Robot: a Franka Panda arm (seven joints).
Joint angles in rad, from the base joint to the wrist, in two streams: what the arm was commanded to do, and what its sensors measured. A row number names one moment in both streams.
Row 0, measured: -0.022, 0.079, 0.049, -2.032, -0.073, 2.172, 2.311
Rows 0 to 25, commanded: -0.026, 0.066, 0.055, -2.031, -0.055, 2.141, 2.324; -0.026, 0.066, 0.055, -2.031, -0.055, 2.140, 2.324; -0.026, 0.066, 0.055, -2.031, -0.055, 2.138, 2.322; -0.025, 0.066, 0.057, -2.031, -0.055, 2.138, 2.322; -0.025, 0.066, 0.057, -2.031, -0.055, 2.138, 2.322; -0.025, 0.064, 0.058, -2.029, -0.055, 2.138, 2.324; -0.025, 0.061, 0.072, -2.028, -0.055, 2.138, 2.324; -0.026, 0.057, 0.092, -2.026, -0.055, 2.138, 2.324; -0.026, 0.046, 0.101, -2.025, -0.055, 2.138, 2.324; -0.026, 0.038, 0.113, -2.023, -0.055, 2.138, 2.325; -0.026, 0.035, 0.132, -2.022, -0.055, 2.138, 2.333; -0.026, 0.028, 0.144, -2.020, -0.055, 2.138, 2.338; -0.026, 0.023, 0.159, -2.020, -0.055, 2.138, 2.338; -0.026, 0.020, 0.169, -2.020, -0.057, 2.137, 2.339; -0.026, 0.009, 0.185, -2.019, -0.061, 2.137, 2.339; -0.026, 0.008, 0.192, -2.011, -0.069, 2.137, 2.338; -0.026, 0.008, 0.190, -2.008, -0.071, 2.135, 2.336; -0.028, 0.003, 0.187, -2.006, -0.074, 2.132, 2.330; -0.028, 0.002, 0.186, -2.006, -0.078, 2.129, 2.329; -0.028, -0.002, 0.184, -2.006, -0.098, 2.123, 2.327; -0.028, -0.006, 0.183, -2.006, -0.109, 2.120, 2.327; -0.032, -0.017, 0.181, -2.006, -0.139, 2.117, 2.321; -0.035, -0.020, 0.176, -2.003, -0.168, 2.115, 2.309; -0.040, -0.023, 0.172, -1.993, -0.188, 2.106, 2.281; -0.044, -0.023, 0.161, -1.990, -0.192, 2.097, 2.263; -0.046, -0.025, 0.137, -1.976, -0.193, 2.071, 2.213
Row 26, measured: -0.030, -0.009, 0.171, -2.012, -0.161, 2.144, 2.309
